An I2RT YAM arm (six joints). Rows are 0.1 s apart.
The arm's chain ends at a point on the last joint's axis. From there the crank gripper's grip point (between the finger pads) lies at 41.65 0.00 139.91 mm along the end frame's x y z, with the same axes.
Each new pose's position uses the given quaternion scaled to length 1; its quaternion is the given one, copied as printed.
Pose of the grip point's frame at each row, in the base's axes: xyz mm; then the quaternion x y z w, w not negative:
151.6 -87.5 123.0 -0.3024 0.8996 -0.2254 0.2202
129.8 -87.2 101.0 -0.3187 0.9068 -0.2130 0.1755
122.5 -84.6 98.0 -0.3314 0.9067 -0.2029 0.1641
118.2 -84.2 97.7 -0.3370 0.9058 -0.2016 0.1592
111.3 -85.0 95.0 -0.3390 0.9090 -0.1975 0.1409
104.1 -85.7 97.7 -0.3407 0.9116 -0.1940 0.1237
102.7 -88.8 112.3 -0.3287 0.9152 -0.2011 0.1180
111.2 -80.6 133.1 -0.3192 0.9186 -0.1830 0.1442
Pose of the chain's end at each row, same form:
107.1 -22.6 245.9 -0.3024 0.8996 -0.2254 0.2202
96.9 -21.6 227.2 -0.3187 0.9068 -0.2130 0.1755
92.3 -20.5 225.6 -0.3314 0.9067 -0.2029 0.1641
88.9 -20.0 225.5 -0.3370 0.9058 -0.2016 0.1592
87.2 -20.1 223.5 -0.3390 0.9090 -0.1975 0.1409
84.8 -20.1 226.7 -0.3407 0.9116 -0.1940 0.1237
85.5 -21.1 240.5 -0.3287 0.9152 -0.2011 0.1180
89.2 -19.8 264.0 -0.3192 0.9186 -0.1830 0.1442

